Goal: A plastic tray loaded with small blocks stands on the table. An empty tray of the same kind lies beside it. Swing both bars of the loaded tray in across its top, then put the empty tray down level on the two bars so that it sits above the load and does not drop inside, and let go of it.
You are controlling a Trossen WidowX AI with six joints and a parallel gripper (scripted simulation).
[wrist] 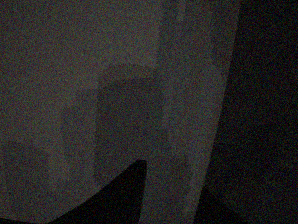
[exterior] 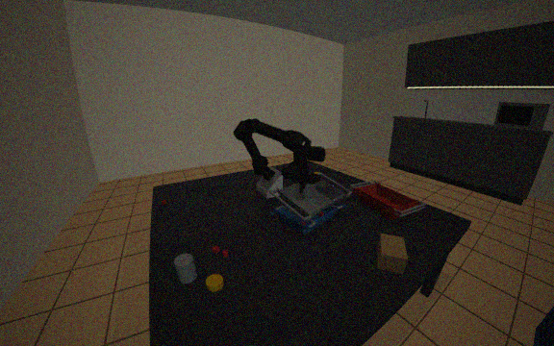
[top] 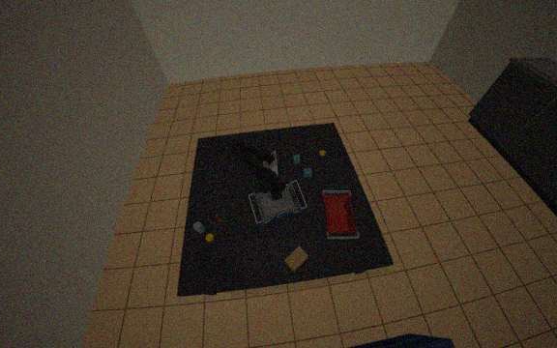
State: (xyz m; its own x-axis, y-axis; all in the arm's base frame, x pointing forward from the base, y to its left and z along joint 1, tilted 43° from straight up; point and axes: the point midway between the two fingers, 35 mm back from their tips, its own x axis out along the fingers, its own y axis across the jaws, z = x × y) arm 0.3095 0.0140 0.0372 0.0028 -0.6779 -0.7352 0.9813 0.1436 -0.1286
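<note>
Now: the grey tray 80 mm ahead of my gripper tip, 20 mm to the left of it and 10 mm above it. The rest, counted from my gripper tip: white disc: 520 mm to the right, 140 mm ahead, 80 mm below; tan box: 420 mm ahead, 80 mm to the left, 80 mm below.
</note>
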